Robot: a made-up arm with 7 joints.
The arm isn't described. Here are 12 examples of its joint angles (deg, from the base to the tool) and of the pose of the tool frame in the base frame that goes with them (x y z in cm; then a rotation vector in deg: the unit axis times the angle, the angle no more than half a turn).
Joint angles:
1: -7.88 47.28 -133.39 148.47 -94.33 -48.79 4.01
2: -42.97 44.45 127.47 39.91 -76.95 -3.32 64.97
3: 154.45 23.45 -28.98 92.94 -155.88 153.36 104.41
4: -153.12 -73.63 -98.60 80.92 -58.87 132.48 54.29
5: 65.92 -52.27 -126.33 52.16 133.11 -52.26 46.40
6: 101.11 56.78 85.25 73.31 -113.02 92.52 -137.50
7: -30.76 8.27 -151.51 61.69 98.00 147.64 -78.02
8: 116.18 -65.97 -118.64 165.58 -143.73 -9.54 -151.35
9: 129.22 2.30 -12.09 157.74 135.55 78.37 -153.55
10: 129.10 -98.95 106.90 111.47 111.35 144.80 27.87
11: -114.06 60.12 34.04 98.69 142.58 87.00 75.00
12: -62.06 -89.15 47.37 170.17 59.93 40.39 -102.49
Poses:
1: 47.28 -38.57 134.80 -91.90 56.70 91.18
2: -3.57 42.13 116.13 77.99 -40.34 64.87
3: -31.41 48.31 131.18 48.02 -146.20 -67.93
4: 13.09 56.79 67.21 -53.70 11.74 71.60
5: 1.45 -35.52 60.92 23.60 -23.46 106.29
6: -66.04 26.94 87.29 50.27 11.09 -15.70
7: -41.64 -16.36 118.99 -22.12 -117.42 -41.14
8: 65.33 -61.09 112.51 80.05 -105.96 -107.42
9: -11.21 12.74 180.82 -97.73 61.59 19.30
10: 20.51 -65.79 45.18 74.69 44.33 -117.97
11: 1.45 -84.85 77.28 -139.65 -10.61 23.50
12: -45.64 93.87 89.55 67.74 58.39 -91.10
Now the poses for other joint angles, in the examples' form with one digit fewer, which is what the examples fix.
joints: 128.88 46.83 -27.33 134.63 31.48 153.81 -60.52
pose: -32.6 55.8 96.8 -14.9 85.7 152.1
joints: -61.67 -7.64 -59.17 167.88 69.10 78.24 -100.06
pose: -7.8 -1.8 179.8 -101.9 -38.8 31.3
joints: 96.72 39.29 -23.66 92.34 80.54 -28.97 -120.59
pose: 35.4 66.5 100.1 -16.6 -88.3 94.7
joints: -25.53 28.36 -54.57 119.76 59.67 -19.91 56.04
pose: 20.9 -56.0 150.4 -9.8 145.5 94.4
